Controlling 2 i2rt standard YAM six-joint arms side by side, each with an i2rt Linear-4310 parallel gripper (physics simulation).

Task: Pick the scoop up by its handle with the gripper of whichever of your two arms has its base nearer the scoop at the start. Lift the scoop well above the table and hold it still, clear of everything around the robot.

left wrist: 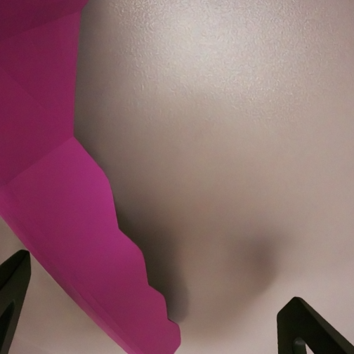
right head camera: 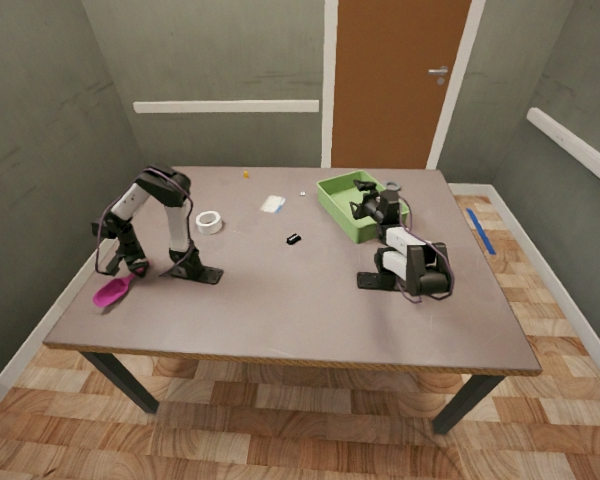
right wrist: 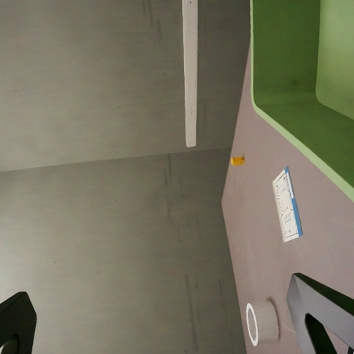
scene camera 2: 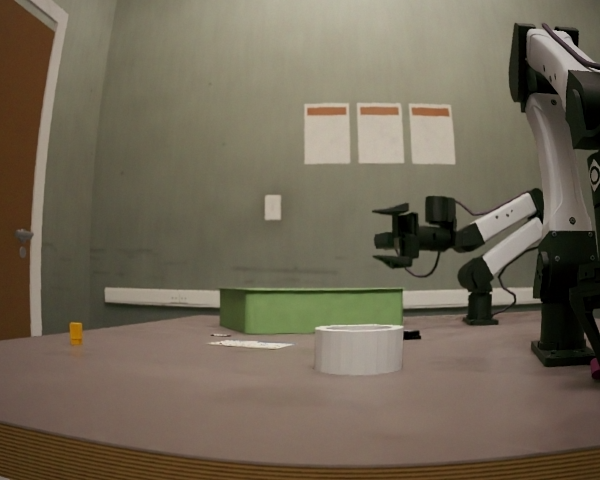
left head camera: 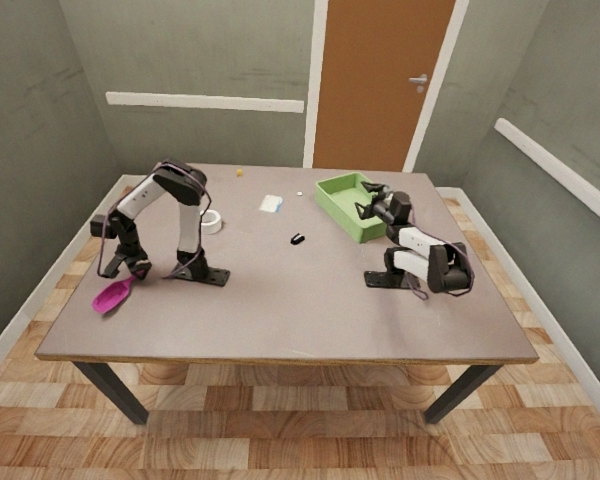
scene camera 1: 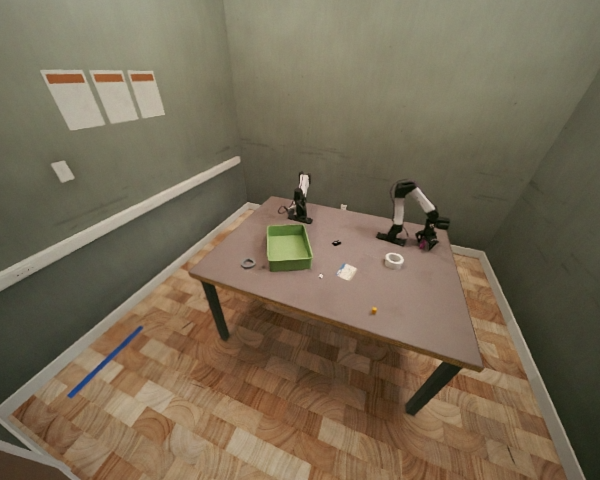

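The magenta scoop lies near the table's left edge in the head views, its bowl toward the front left. In the left wrist view the scoop's handle runs slantwise between the spread fingers, nearer the left finger. A bit of the scoop shows at the right edge of scene camera 2. My left gripper points down, open, low over the handle. My right gripper is open and empty, raised beside the green bin and far from the scoop.
A white tape roll stands behind the left arm's base. The green bin, a black clip, a card, a yellow block and a grey ring are on the table.
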